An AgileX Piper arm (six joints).
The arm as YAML. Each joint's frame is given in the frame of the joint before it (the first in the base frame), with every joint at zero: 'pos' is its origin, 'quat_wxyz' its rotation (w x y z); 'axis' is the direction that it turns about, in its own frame. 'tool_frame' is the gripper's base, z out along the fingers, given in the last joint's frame.
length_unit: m
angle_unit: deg
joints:
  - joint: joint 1
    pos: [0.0, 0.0, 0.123]
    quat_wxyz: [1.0, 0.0, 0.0, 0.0]
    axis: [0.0, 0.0, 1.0]
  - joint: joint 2
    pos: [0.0, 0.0, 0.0]
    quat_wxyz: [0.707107, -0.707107, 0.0, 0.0]
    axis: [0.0, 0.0, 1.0]
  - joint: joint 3
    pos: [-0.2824, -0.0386, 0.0]
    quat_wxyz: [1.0, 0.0, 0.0, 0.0]
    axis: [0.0, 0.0, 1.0]
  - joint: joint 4
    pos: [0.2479, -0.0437, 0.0]
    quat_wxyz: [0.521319, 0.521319, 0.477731, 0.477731]
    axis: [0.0, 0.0, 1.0]
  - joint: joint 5
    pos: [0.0, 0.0, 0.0]
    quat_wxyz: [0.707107, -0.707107, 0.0, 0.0]
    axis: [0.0, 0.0, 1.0]
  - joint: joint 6
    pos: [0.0, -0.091, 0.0]
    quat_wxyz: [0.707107, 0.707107, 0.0, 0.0]
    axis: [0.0, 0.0, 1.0]
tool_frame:
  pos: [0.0, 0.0, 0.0]
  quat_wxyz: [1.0, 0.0, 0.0, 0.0]
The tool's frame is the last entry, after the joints.
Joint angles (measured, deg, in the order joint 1, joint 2, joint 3, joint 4, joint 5, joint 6), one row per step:
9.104 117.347 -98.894 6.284 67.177 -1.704
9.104 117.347 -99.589 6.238 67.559 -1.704
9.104 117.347 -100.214 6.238 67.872 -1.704
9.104 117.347 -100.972 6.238 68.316 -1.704
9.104 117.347 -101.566 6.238 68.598 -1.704
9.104 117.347 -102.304 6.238 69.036 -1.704
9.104 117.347 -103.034 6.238 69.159 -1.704
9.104 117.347 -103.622 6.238 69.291 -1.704
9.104 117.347 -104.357 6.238 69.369 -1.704
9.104 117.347 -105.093 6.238 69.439 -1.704
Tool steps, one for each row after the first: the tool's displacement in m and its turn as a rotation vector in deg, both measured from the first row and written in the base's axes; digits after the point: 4 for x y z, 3 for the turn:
0.0009 0.0001 0.0031 0.015 -0.317 0.051
0.0017 0.0003 0.0059 0.072 -0.626 0.084
0.0026 0.0004 0.0093 0.132 -0.937 0.131
0.0033 0.0006 0.0120 0.187 -1.246 0.161
0.0041 0.0007 0.0153 0.243 -1.543 0.208
0.0053 0.0009 0.0187 0.341 -2.143 0.221
0.0062 0.0011 0.0214 0.415 -2.594 0.235
0.0073 0.0013 0.0249 0.519 -3.243 0.243
0.0085 0.0014 0.0283 0.624 -3.901 0.251

